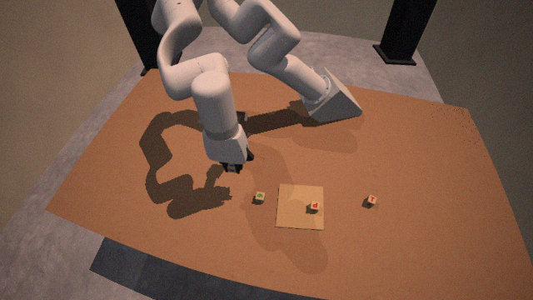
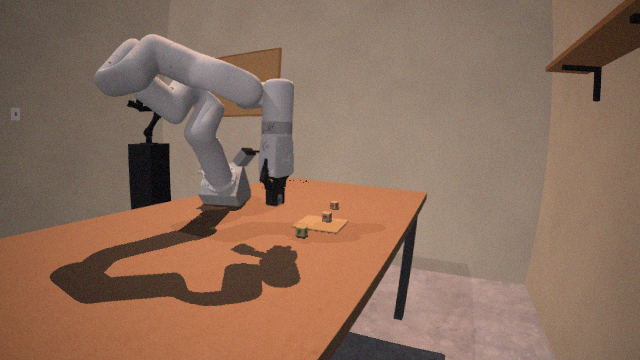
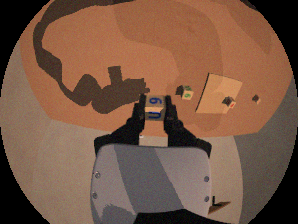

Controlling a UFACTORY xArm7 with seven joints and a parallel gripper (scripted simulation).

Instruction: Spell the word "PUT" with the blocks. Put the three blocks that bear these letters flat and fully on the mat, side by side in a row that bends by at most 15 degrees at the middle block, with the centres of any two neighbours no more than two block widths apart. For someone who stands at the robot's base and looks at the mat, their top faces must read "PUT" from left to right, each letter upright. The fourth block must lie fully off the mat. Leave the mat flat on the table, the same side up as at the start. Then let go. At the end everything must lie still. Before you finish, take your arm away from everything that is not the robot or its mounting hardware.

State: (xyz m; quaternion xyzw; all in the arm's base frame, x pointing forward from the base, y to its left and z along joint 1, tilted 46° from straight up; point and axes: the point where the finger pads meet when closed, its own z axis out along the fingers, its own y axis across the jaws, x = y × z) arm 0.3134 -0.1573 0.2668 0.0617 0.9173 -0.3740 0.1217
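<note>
My hand is 190 mm to the right of the tan mat, 120 mm above it and 90 mm short of it. From my hand the other things lie so: T block 410 mm to the left, 110 mm below, 100 mm ahead; P block 230 mm to the left, 100 mm below, 100 mm ahead.
</note>
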